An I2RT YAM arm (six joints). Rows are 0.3 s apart.
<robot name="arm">
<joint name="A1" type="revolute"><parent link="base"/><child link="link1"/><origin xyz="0 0 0.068" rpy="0 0 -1.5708"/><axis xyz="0 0 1"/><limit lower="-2.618" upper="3.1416"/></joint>
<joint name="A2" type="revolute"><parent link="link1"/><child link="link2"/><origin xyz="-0.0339 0.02 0.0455" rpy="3.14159 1.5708 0"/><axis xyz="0 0 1"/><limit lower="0" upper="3.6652"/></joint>
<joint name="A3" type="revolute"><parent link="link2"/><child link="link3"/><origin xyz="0 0.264 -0.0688" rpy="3.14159 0 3.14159"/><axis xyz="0 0 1"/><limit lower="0" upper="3.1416"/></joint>
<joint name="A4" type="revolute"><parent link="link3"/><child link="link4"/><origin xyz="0.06 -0.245 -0.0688" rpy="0 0 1.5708"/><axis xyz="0 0 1"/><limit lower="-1.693" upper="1.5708"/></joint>
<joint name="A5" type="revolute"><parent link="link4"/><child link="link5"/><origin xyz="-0.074 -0.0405 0.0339" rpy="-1.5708 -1.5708 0"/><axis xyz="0 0 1"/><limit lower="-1.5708" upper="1.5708"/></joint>
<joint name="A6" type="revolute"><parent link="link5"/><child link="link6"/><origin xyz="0 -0.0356 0.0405" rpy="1.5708 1.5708 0"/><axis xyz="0 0 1"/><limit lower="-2.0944" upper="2.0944"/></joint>
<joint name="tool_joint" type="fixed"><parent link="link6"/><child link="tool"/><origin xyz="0 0 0" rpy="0 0 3.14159"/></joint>
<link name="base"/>
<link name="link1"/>
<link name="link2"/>
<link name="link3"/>
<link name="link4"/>
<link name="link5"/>
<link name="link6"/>
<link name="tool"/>
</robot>
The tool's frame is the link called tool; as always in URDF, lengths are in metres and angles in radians.
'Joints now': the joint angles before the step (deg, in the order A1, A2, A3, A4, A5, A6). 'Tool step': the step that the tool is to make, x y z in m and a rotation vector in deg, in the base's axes. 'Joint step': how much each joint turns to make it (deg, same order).
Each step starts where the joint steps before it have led.
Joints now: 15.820, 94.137, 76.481, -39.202, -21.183, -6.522
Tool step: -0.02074, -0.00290, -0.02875, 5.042, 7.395, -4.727
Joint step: 0.175, -2.820, -9.143, 3.866, -3.250, 8.453
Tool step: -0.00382, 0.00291, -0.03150, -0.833, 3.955, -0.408
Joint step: 0.703, 2.109, -4.406, 2.992, 0.263, 1.233
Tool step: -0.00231, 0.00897, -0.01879, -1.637, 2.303, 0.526
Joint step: 1.755, 2.195, -1.584, 1.405, 1.316, 0.791
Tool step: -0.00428, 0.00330, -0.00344, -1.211, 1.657, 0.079
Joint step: 0.883, 0.183, -0.263, -1.313, 0.883, 0.528
